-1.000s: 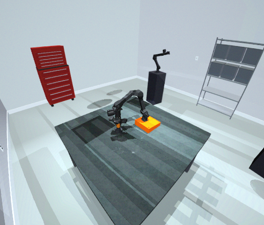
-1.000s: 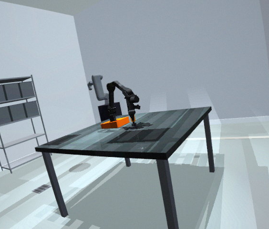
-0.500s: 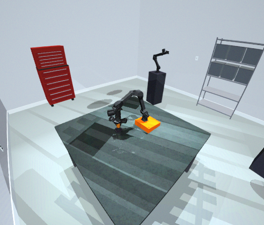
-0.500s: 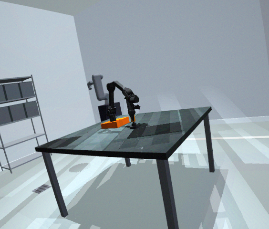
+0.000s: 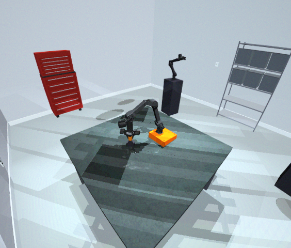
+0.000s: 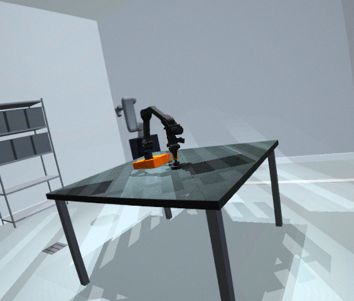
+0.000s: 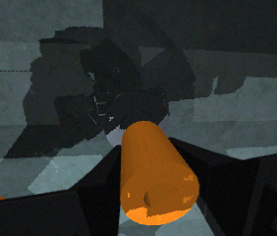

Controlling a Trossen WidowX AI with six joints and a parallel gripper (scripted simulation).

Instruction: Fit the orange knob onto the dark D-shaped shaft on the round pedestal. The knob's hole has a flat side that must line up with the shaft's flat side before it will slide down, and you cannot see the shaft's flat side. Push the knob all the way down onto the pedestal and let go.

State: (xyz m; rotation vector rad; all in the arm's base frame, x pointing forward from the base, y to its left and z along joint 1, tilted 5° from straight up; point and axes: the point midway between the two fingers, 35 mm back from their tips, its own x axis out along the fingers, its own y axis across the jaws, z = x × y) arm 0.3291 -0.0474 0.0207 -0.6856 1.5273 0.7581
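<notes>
Now: gripper tip 20 mm below the orange knob. From my gripper tip the other things lie so: round pedestal: 40 mm below.
</notes>
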